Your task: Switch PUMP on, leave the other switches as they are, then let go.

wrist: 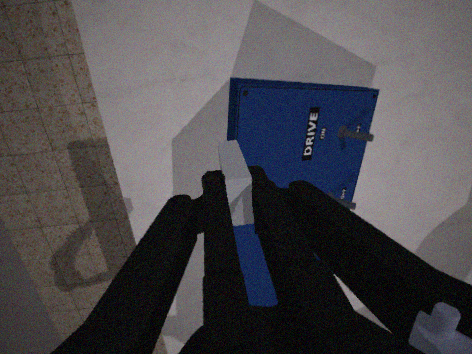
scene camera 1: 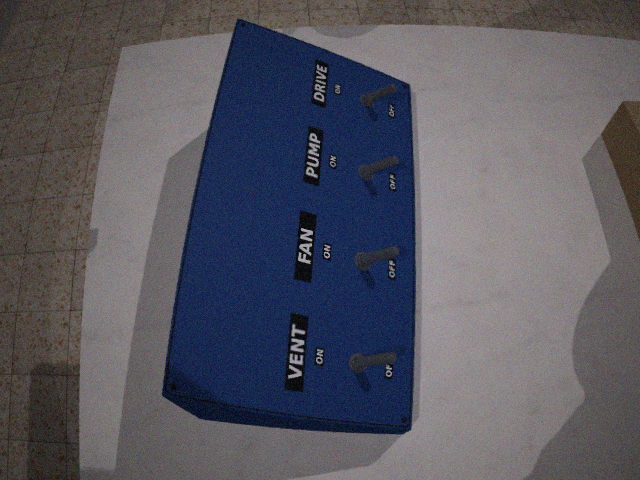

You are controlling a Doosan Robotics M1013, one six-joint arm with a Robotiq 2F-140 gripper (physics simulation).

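Frame: origin at the arm's base, x ahead, y left, z up, level; centimetres.
Seen in the pictures: gripper, between the fingertips: (wrist: 228,158).
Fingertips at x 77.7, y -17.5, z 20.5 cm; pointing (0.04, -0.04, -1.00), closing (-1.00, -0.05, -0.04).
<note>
Offsets run from my fingertips to a thing's top centre. Level surfaces: height alone.
A blue switch panel {dz -15.9 cm} (scene camera 1: 248,206) (wrist: 275,120) lies on the pale table. In the scene view, the PUMP lever {dx -20.3, dy +15.8, dz -18.3 cm} (scene camera 1: 379,166) leans to the OFF side. The DRIVE lever {dx -21.4, dy +3.9, dz -18.3 cm} (scene camera 1: 379,95) (wrist: 357,134), FAN lever {dx -19.3, dy +27.8, dz -18.3 cm} (scene camera 1: 378,257) and VENT lever {dx -18.2, dy +39.7, dz -18.3 cm} (scene camera 1: 374,360) also lean to OFF. My gripper (wrist: 228,158) is shut and empty in the wrist view, over the panel's unlabelled left side and the table beside it. Its fingers hide much of the panel there, including the PUMP label; part of the PUMP lever (wrist: 346,201) shows beside them. The gripper does not show in the scene view.
A pale table {dz -31.3 cm} (scene camera 1: 491,206) (wrist: 150,50) surrounds the panel. A brown block (scene camera 1: 627,149) stands at the right edge of the scene view. Tiled floor (scene camera 1: 41,206) (wrist: 40,100) lies past the table's left edge, with an arm-shaped shadow on it in the wrist view.
</note>
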